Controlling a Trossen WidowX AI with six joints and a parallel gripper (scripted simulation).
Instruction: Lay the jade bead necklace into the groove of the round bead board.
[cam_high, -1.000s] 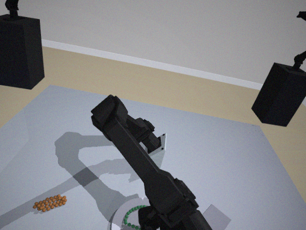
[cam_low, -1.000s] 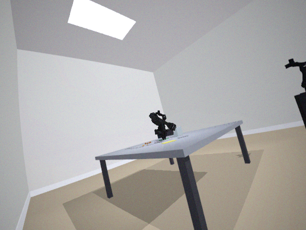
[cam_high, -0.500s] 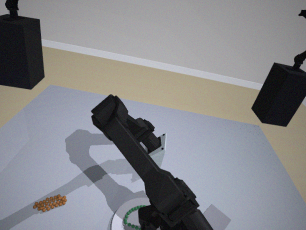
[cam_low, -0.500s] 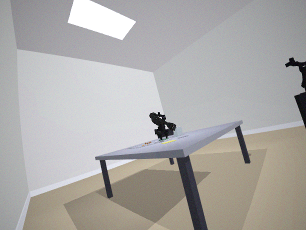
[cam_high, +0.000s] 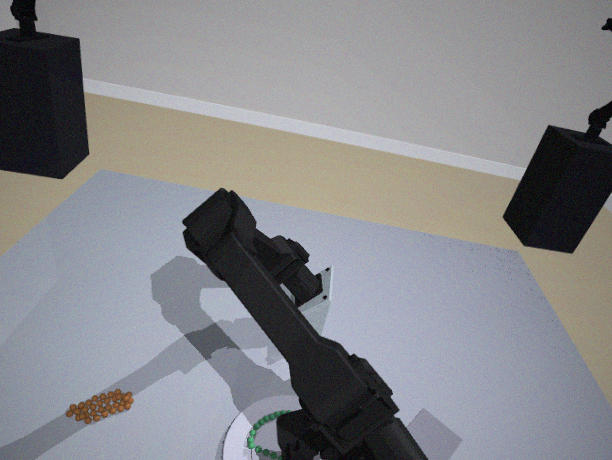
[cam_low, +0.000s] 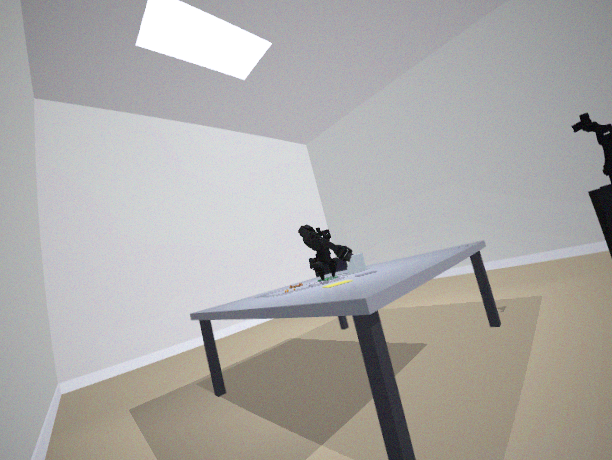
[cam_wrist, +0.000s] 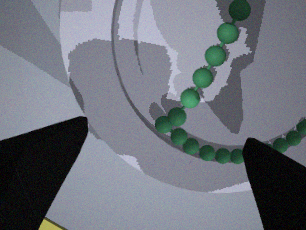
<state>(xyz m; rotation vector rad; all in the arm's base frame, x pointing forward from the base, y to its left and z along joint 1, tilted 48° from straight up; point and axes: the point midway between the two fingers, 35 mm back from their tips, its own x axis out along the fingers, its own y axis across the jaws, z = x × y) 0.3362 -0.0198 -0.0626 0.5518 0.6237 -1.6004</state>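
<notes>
The round bead board lies 50 mm to the right of my gripper tip, 40 mm behind it and 10 mm below it. From my gripper tip the other things lie so: yellow strip: 170 mm to the left, 160 mm ahead, 20 mm below; then flat grey square: 180 mm to the left, 80 mm behind, 20 mm below.
</notes>
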